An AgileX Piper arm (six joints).
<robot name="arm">
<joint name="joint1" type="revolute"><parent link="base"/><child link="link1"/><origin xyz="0 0 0.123" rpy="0 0 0"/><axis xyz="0 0 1"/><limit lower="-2.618" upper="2.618"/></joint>
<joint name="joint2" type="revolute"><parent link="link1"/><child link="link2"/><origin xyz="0 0 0" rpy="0 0 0"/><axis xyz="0 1 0"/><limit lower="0" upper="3.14"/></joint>
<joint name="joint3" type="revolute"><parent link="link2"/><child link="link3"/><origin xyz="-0.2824 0 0.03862" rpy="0 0 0"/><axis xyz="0 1 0"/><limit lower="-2.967" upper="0"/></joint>
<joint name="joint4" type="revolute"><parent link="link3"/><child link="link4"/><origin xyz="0.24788 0 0.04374" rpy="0 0 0"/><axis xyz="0.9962 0 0.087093"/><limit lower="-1.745" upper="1.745"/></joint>
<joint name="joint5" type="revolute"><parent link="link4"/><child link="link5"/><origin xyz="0 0 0" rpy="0 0 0"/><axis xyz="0 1 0"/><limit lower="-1.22" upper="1.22"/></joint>
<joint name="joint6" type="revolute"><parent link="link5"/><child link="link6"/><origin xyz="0.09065 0 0.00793" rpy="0 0 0"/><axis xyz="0.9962 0 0.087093"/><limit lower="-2.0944" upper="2.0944"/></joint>
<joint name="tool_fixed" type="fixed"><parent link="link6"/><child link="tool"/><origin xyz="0 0 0" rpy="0 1.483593 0"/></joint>
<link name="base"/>
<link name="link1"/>
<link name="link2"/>
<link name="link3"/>
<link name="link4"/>
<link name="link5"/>
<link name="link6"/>
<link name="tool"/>
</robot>
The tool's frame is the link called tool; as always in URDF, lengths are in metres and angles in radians.
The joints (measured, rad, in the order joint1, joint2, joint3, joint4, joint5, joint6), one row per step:
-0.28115, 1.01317, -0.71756, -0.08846, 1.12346, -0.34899
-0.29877, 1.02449, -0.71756, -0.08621, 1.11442, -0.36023
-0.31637, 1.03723, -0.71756, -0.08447, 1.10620, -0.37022
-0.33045, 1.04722, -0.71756, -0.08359, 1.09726, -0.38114
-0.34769, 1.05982, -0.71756, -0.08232, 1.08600, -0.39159
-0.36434, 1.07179, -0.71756, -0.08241, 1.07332, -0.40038
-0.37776, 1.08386, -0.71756, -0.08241, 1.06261, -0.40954
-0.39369, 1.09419, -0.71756, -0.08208, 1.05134, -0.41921
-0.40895, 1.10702, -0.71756, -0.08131, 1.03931, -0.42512
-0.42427, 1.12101, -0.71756, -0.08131, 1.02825, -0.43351
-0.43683, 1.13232, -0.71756, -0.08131, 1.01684, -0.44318
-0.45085, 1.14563, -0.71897, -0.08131, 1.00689, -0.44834
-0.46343, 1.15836, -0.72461, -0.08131, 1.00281, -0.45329
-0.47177, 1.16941, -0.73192, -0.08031, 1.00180, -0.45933
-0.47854, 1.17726, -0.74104, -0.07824, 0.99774, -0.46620
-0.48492, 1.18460, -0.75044, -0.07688, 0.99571, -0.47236
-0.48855, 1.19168, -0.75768, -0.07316, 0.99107, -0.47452
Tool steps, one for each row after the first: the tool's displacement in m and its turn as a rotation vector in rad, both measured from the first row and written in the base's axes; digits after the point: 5 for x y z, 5 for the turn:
0.00144, -0.00308, -0.00159, 0.00064, 0.00315, -0.00644
0.00291, -0.00629, -0.00345, 0.00179, 0.00835, -0.01406
0.00419, -0.00900, -0.00487, 0.00098, 0.01062, -0.01703
0.00574, -0.01238, -0.00671, 0.00083, 0.01295, -0.02354
0.00725, -0.01585, -0.00843, -0.00086, 0.01354, -0.03064
0.00873, -0.01881, -0.01024, -0.00185, 0.01611, -0.03432
0.00981, -0.02211, -0.01178, -0.00341, 0.01651, -0.04008
0.01122, -0.02548, -0.01376, -0.00317, 0.01781, -0.04888
0.01258, -0.02898, -0.01601, -0.00326, 0.02173, -0.05519
0.01379, -0.03196, -0.01780, -0.00473, 0.02303, -0.05749
0.01509, -0.03536, -0.01964, -0.00451, 0.02555, -0.06572
0.01649, -0.03861, -0.02041, -0.00393, 0.02904, -0.07316
0.01805, -0.04105, -0.02054, -0.00290, 0.03205, -0.07586
0.01992, -0.04326, -0.01956, -0.00446, 0.02742, -0.07639
0.02160, -0.04540, -0.01846, -0.00608, 0.02412, -0.07712
0.02350, -0.04686, -0.01785, -0.00526, 0.01858, -0.07960

